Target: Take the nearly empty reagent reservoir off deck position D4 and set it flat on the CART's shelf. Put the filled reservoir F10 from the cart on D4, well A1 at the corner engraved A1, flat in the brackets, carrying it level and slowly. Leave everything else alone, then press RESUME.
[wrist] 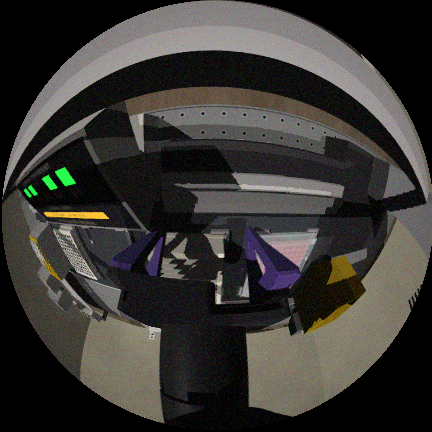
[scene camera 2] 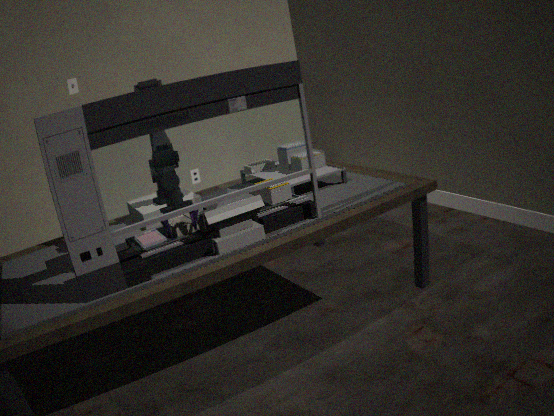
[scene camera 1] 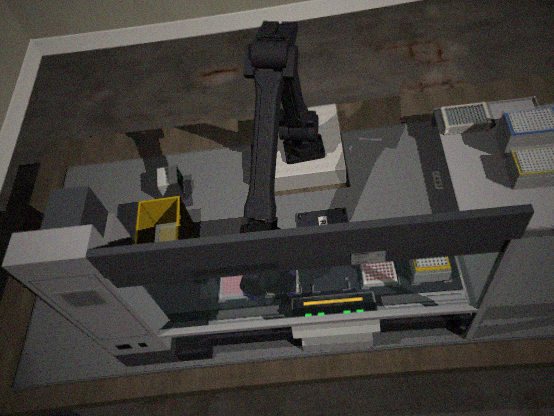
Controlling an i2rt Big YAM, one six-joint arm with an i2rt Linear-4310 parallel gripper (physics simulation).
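Places are measured from the arm's base along level axes (x left, y back, z up), in millimetres.
Pixels of known places: gripper, fingertip midpoint: (wrist: pixel 205 227) (scene camera 2: pixel 183 233) (scene camera 1: pixel 274 299); arm's base, origin of the base link: (scene camera 1: pixel 304 150).
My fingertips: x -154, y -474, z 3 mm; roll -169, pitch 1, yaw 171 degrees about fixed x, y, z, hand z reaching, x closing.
Observation:
Ahead of a thing's pixels: the offset from my fingertips to its top centre. "pt": to the spot under its first point.
My gripper (scene camera 2: pixel 181 225) (wrist: pixel 205 227) is open and low over the deck, with its purple fingers on either side of a cream, ridged reservoir {dz +20, dx +30, dy +77 mm} (wrist: pixel 216 247) and nothing gripped. Shadow covers part of the reservoir; its liquid and deck label cannot be read. In scene camera 1 the arm and the beam hide most of this spot. A ridged tray {dz +28, dx +636, dy +464 mm} (scene camera 1: pixel 465 117), which looks like another reservoir, sits on the light cart shelf (scene camera 1: pixel 475 195) at the right; no F10 label is legible. The dark panel (scene camera 1: pixel 332 302) (wrist: pixel 65 185) shows green blocks and an orange bar; RESUME cannot be read.
A pink plate {dz +3, dx -93, dy +87 mm} (scene camera 1: pixel 231 287) (scene camera 2: pixel 150 239) (wrist: pixel 295 250) lies beside the gripper. A red-dotted rack (scene camera 1: pixel 378 272) and a yellow-edged tip box (scene camera 1: pixel 431 272) stand farther right. The gantry beam {pt dz +414, dx +125, dy -129 mm} (scene camera 1: pixel 320 255) (scene camera 2: pixel 195 100) spans above. A yellow bin {dz +72, dx -282, dy +253 mm} (scene camera 1: pixel 158 212) (wrist: pixel 345 270) stands behind left.

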